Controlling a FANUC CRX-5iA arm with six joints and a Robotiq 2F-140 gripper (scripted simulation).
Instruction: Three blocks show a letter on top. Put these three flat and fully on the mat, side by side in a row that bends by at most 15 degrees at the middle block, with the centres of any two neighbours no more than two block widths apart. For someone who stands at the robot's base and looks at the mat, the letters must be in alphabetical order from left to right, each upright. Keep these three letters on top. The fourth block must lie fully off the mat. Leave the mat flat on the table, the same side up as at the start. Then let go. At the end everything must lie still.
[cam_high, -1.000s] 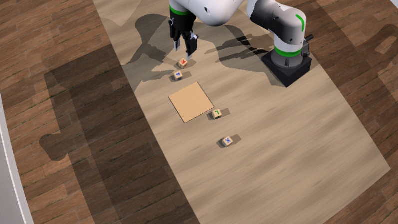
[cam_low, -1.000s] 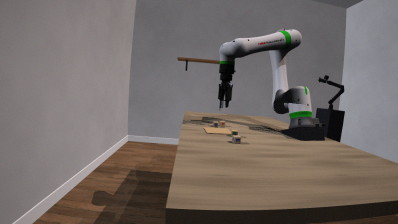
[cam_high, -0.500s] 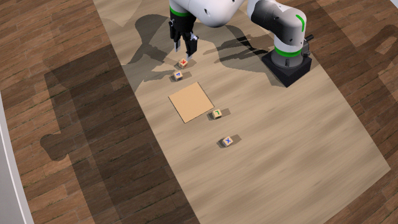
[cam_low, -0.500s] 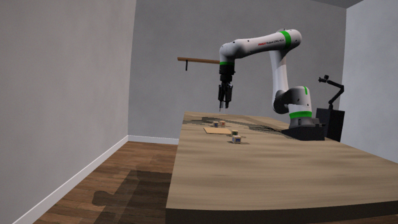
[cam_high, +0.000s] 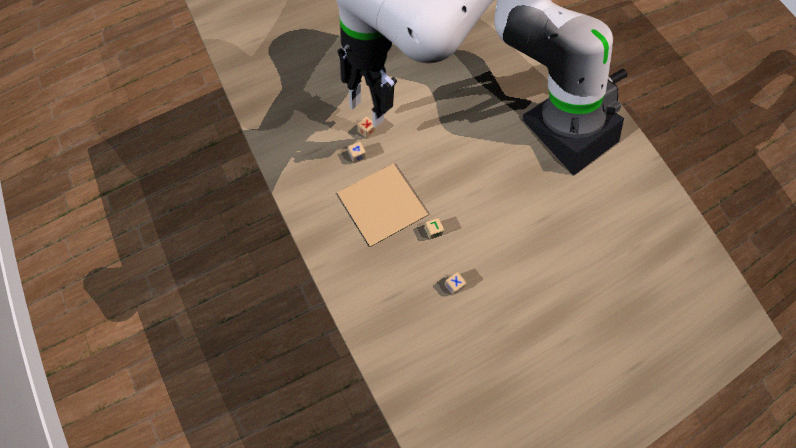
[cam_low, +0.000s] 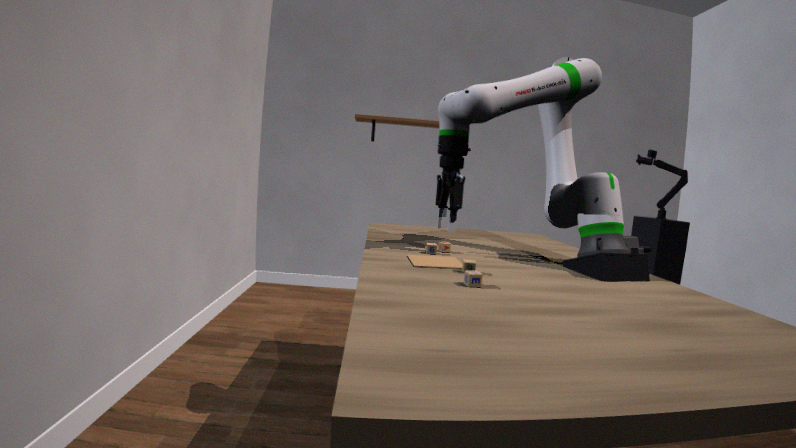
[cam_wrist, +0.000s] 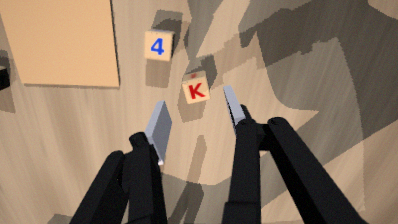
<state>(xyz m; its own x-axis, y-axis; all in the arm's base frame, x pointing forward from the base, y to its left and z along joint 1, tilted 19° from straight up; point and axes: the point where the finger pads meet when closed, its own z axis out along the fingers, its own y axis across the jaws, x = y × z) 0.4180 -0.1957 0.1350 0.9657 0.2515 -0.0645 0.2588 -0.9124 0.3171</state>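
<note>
My gripper is now 80 mm above the red K block. Also, from my hand: 4 block: 50 mm ahead, 40 mm to the left, 80 mm below; L block: 10 mm ahead, 280 mm to the left, 80 mm below; tan mat: 70 mm ahead, 170 mm to the left, 100 mm below.
</note>
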